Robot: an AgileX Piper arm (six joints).
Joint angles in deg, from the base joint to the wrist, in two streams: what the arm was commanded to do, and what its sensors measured. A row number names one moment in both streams.
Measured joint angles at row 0: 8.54 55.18 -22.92 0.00 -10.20 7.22
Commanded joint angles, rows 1 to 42: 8.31 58.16 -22.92 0.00 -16.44 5.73; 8.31 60.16 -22.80 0.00 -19.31 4.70; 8.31 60.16 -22.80 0.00 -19.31 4.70; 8.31 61.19 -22.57 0.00 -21.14 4.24; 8.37 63.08 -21.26 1.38 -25.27 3.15; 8.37 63.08 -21.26 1.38 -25.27 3.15; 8.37 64.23 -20.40 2.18 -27.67 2.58; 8.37 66.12 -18.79 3.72 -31.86 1.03; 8.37 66.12 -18.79 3.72 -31.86 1.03; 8.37 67.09 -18.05 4.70 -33.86 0.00; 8.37 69.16 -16.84 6.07 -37.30 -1.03; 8.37 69.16 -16.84 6.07 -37.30 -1.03; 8.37 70.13 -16.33 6.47 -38.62 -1.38; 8.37 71.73 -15.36 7.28 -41.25 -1.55; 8.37 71.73 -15.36 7.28 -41.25 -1.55; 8.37 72.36 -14.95 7.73 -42.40 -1.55; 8.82 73.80 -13.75 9.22 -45.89 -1.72; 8.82 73.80 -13.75 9.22 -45.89 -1.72; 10.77 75.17 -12.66 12.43 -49.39 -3.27; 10.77 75.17 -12.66 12.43 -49.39 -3.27; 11.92 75.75 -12.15 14.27 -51.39 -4.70; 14.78 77.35 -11.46 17.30 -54.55 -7.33; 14.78 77.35 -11.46 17.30 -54.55 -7.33; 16.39 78.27 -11.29 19.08 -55.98 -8.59; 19.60 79.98 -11.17 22.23 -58.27 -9.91; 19.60 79.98 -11.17 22.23 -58.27 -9.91; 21.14 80.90 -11.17 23.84 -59.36 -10.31; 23.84 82.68 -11.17 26.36 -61.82 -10.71; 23.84 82.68 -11.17 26.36 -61.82 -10.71; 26.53 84.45 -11.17 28.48 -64.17 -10.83; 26.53 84.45 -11.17 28.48 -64.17 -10.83; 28.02 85.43 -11.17 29.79 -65.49 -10.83; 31.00 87.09 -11.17 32.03 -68.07 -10.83; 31.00 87.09 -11.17 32.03 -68.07 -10.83; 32.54 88.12 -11.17 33.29 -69.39 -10.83; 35.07 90.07 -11.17 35.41 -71.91 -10.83; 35.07 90.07 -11.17 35.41 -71.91 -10.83; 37.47 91.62 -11.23 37.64 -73.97 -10.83; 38.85 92.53 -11.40 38.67 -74.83 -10.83; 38.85 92.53 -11.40 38.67 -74.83 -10.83; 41.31 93.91 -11.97 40.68 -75.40 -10.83; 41.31 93.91 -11.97 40.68 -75.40 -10.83
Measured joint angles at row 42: 38.39 92.42 -11.23 37.82 -68.98 -10.43
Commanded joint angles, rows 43 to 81: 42.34 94.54 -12.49 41.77 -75.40 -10.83; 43.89 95.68 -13.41 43.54 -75.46 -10.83; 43.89 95.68 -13.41 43.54 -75.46 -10.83; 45.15 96.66 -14.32 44.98 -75.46 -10.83; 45.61 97.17 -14.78 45.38 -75.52 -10.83; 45.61 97.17 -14.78 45.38 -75.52 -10.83; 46.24 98.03 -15.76 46.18 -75.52 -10.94; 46.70 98.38 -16.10 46.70 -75.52 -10.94; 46.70 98.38 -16.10 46.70 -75.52 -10.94; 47.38 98.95 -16.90 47.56 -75.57 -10.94; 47.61 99.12 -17.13 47.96 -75.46 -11.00; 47.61 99.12 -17.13 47.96 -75.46 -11.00; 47.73 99.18 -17.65 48.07 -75.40 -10.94; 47.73 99.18 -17.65 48.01 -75.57 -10.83; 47.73 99.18 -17.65 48.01 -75.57 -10.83; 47.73 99.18 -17.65 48.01 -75.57 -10.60; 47.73 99.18 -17.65 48.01 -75.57 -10.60; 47.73 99.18 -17.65 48.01 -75.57 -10.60; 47.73 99.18 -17.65 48.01 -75.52 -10.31; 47.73 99.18 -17.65 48.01 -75.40 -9.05; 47.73 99.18 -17.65 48.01 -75.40 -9.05; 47.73 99.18 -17.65 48.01 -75.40 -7.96; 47.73 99.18 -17.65 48.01 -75.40 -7.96; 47.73 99.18 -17.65 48.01 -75.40 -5.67; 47.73 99.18 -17.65 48.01 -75.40 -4.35; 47.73 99.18 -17.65 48.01 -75.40 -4.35; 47.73 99.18 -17.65 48.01 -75.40 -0.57; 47.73 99.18 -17.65 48.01 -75.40 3.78; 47.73 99.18 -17.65 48.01 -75.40 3.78; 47.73 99.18 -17.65 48.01 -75.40 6.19; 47.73 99.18 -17.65 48.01 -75.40 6.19; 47.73 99.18 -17.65 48.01 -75.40 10.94; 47.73 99.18 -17.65 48.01 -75.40 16.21; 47.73 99.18 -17.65 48.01 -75.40 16.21; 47.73 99.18 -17.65 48.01 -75.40 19.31; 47.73 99.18 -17.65 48.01 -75.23 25.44; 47.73 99.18 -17.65 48.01 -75.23 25.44; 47.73 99.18 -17.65 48.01 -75.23 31.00; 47.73 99.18 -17.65 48.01 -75.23 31.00
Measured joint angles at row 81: 47.33 99.18 -17.30 48.19 -69.04 22.29
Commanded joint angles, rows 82 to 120: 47.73 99.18 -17.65 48.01 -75.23 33.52; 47.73 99.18 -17.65 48.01 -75.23 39.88; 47.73 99.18 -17.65 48.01 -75.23 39.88; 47.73 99.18 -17.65 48.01 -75.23 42.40; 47.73 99.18 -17.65 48.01 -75.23 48.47; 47.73 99.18 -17.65 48.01 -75.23 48.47; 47.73 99.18 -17.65 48.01 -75.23 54.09; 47.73 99.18 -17.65 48.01 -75.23 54.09; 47.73 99.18 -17.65 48.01 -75.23 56.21; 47.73 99.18 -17.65 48.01 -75.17 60.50; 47.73 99.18 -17.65 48.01 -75.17 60.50; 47.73 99.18 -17.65 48.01 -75.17 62.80; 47.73 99.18 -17.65 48.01 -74.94 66.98; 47.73 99.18 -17.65 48.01 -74.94 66.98; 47.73 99.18 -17.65 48.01 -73.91 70.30; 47.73 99.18 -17.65 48.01 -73.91 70.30; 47.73 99.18 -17.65 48.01 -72.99 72.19; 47.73 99.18 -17.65 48.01 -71.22 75.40; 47.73 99.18 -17.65 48.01 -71.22 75.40; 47.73 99.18 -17.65 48.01 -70.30 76.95; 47.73 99.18 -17.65 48.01 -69.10 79.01; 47.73 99.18 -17.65 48.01 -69.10 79.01; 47.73 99.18 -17.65 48.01 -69.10 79.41; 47.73 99.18 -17.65 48.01 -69.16 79.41; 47.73 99.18 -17.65 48.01 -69.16 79.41; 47.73 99.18 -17.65 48.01 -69.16 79.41; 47.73 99.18 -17.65 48.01 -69.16 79.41; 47.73 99.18 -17.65 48.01 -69.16 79.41; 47.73 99.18 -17.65 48.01 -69.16 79.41; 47.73 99.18 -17.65 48.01 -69.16 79.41; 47.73 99.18 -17.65 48.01 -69.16 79.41; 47.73 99.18 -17.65 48.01 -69.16 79.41; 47.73 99.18 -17.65 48.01 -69.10 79.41; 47.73 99.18 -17.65 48.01 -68.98 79.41; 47.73 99.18 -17.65 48.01 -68.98 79.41; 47.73 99.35 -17.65 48.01 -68.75 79.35; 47.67 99.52 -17.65 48.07 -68.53 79.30; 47.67 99.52 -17.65 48.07 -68.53 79.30; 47.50 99.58 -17.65 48.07 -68.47 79.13
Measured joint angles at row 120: 47.33 99.47 -17.30 48.19 -68.87 79.30
